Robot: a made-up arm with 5 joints.
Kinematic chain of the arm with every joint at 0, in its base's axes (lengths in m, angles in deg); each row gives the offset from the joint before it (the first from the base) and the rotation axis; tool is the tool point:
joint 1: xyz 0 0 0.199 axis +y
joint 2: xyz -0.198 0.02 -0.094 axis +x
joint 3: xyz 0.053 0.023 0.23 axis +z
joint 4: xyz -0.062 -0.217 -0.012 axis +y
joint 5: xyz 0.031 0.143 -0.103 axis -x
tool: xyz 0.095 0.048 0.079
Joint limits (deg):
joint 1: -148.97..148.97
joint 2: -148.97..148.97
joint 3: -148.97..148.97
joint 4: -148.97..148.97
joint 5: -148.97..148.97
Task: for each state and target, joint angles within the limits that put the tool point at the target. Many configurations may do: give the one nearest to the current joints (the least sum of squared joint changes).
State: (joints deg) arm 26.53 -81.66 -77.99 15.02 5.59
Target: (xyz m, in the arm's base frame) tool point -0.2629 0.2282 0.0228
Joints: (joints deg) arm 14.33 -130.42 -99.56 -20.36 -20.61
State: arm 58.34 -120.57 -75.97 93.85 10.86
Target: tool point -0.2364 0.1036 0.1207
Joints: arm 34.89 -92.02 -92.37 80.34 14.82
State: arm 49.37 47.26 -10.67 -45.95 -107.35
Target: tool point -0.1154 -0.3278 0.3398
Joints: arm 58.83 55.76 -25.11 -78.07 -103.38
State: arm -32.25 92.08 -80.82 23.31 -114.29
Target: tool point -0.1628 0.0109 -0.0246
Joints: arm -60.85 80.52 -112.48 36.30 -145.41
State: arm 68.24 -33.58 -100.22 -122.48 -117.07
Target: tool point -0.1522 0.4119 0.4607
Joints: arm 63.66 -61.81 -96.06 -135.84 -121.76
